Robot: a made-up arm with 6 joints.
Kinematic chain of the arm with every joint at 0, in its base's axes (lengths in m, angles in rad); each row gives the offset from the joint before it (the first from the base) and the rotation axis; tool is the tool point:
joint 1: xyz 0 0 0.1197 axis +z
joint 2: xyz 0 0 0 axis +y
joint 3: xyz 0 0 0.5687 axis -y
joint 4: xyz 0 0 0 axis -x
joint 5: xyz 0.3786 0 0 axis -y
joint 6: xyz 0 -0.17 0 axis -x
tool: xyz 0 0 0
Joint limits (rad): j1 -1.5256..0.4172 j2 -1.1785..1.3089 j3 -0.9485..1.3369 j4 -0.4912..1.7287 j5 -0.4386..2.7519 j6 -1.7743..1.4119
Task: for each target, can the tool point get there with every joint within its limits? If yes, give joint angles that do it. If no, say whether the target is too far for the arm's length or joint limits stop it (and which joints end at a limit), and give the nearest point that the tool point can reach.
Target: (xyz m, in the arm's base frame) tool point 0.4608 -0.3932 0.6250
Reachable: yes | joints -0.4261 0.3656 0.2224 0.1686 1.7775 -0.2469
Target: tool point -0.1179 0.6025 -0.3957
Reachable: no: joint limits stop it (at a limit: joint 1, joint 2, joint 3, joint 4) | nearest point 0.3907 0.2024 -0.1323 | short by 0.699 m
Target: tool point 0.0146 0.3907 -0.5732
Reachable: no: joint limits stop it (at a limit: joint 1, joint 2, joint 3, joint 4) | nearest point 0.3907 0.2024 -0.1323 | short by 0.609 m
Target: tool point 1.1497 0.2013 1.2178
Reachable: no: too far | nearest point 0.7057 0.1236 0.7938 | short by 0.619 m
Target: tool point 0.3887 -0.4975 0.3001
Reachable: yes | joints -0.8488 0.6174 -0.5507 1.3509 1.1096 -0.7623
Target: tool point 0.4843 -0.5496 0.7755
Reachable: yes | joints -0.8302 0.8153 1.0902 1.4920 2.1442 -0.0058
